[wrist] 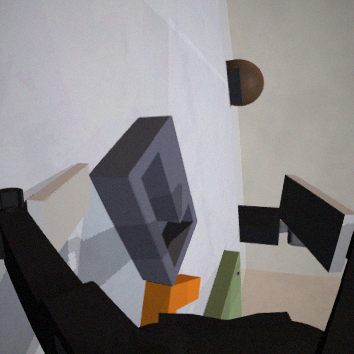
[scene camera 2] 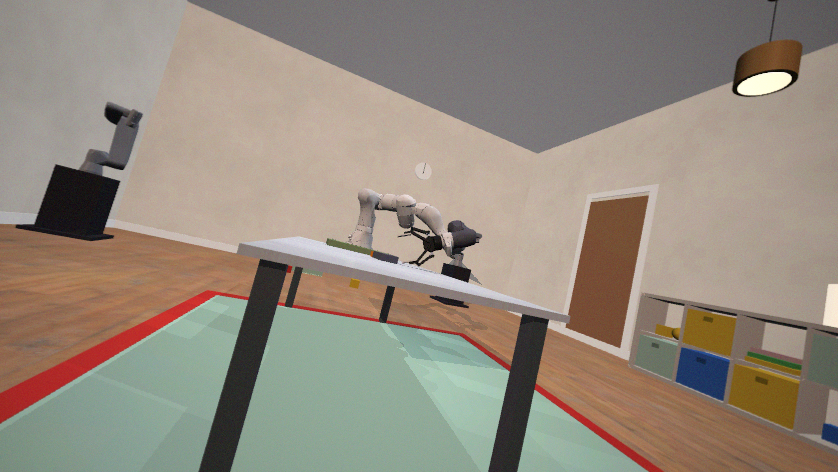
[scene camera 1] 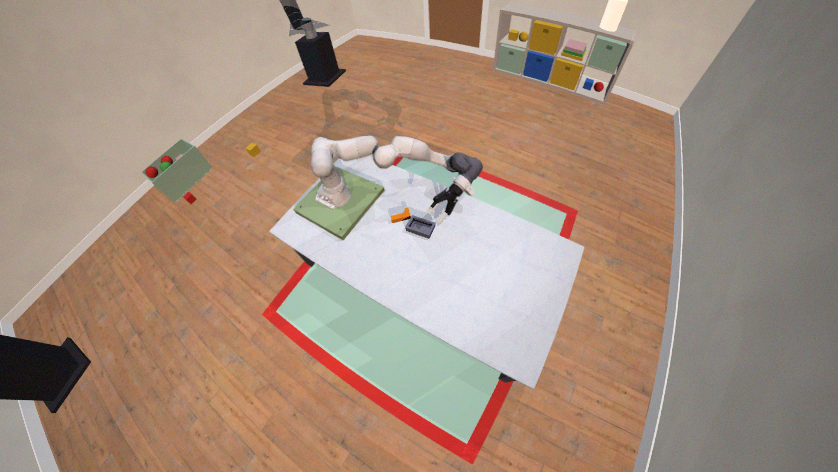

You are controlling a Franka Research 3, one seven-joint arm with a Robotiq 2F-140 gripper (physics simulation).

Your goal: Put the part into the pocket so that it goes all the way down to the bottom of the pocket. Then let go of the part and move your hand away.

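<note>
An orange L-shaped part lies on the table beside the dark grey pocket block, on the side toward the arm's base. In the wrist view the block hides some of the part. The block rests on the table, its opening facing up and no part in it. My gripper is open and empty. It is tipped strongly sideways beside the block, one finger low near the table and the other higher. In scene camera 2 the part is mostly hidden.
The white table bears all of this. The arm's base stands on a green plate, which is on the far side of the part from the gripper. The arm reaches over the table's back side.
</note>
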